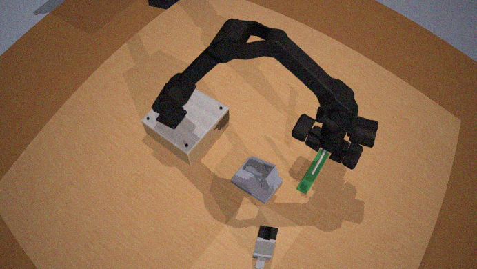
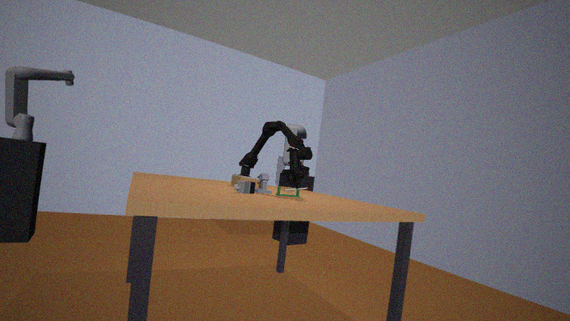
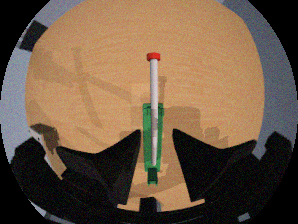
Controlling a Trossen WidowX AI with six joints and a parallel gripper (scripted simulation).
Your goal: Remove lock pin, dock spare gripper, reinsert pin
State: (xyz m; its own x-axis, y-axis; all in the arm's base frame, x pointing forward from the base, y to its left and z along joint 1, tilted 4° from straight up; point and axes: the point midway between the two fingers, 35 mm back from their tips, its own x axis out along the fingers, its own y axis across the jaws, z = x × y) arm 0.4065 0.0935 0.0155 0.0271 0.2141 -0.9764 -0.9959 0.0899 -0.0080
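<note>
My gripper tip is now 40 mm to the left of the green bracket, 20 mm above it and 10 mm past it. Round my gripper tip: spare gripper 300 mm to the right, 30 mm behind, 20 mm below; grey mount 130 mm to the right, 120 mm behind, 10 mm above.
</note>
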